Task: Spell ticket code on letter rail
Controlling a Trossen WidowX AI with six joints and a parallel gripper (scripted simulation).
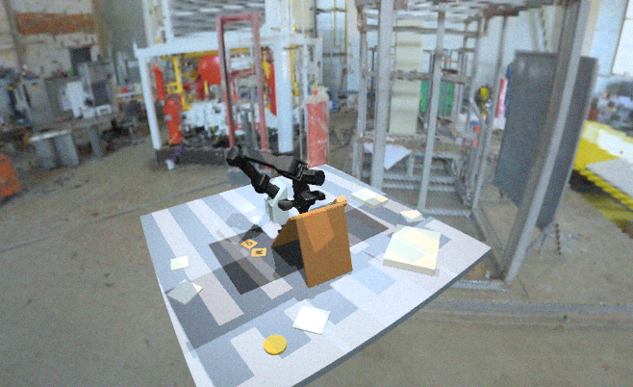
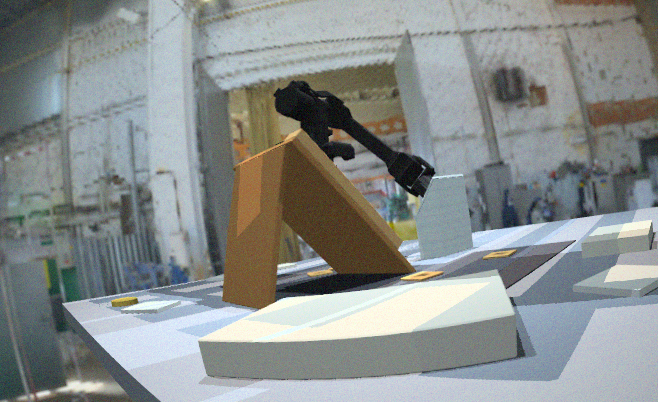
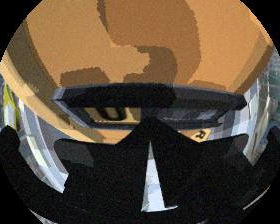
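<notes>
My gripper tip is 10 mm short of the yellow letter tile, 40 mm to the right of it and 10 mm above it. Also, from my gripper tip: dark mat: 150 mm behind, 40 mm to the left, 170 mm below; white ticket: 60 mm behind, 20 mm to the right, 90 mm below; cream box: 250 mm ahead, 400 mm to the left, 150 mm below.
</notes>
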